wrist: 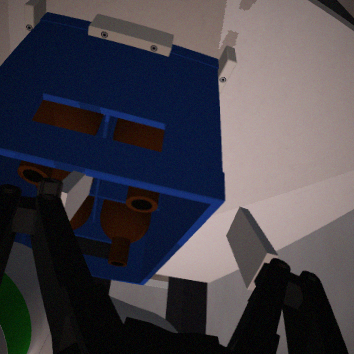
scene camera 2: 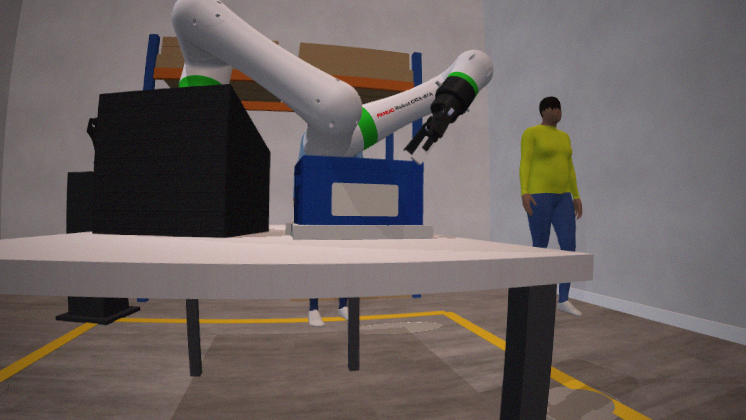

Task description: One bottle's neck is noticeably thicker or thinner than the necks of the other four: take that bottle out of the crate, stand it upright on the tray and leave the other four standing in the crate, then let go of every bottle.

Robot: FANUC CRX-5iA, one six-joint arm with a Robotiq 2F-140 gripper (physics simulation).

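Frame: origin at the arm's base, x right, y up, z back, level; centimetres.
Where they show: gripper, fingertip midpoint: (wrist: 164,200); arm's base, origin of the base link: (scene camera 2: 196,118).
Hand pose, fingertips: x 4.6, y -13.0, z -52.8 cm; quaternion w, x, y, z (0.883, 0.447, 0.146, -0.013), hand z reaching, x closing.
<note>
Things, the pixels of their top centre, and the offset from my fingertips. "spot": a spot on its surface instead.
- blue crate, middle of its top: (wrist: 81,243) (scene camera 2: 355,163) dx -3.1, dy +1.1, dz +11.5 cm
- neck, surface spot: (wrist: 142,194) spot: dx -1.5, dy -0.3, dz +0.8 cm
- bottle, middle of its top: (wrist: 116,263) dx +3.6, dy -0.2, dz +19.0 cm
- light grey slab, surface spot: (scene camera 2: 360,232) spot: dx +7.3, dy -15.0, dz +10.2 cm
The blue crate (scene camera 2: 313,200) (wrist: 190,120) stands on the table, its open top partly showing in the wrist view. Brown bottles are inside: one neck (wrist: 142,194) near the right corner, one bottle (wrist: 125,222) whose neck points to the lower edge, and one neck (wrist: 22,169) at left, close to a finger. Another brown part is mostly hidden behind that finger. Which neck differs in thickness I cannot tell. My gripper (scene camera 2: 416,153) (wrist: 164,200) is open and empty, tilted above the crate's right end in the scene view. I cannot make out the tray for certain.
A light grey slab (scene camera 2: 360,232) lies below the crate on the table (scene camera 2: 261,276). Grey brackets (wrist: 131,35) sit along the crate's foot. A large black block (scene camera 2: 161,161) stands left. A shelf rack (scene camera 2: 151,62) and a person in yellow (scene camera 2: 548,161) are behind.
</note>
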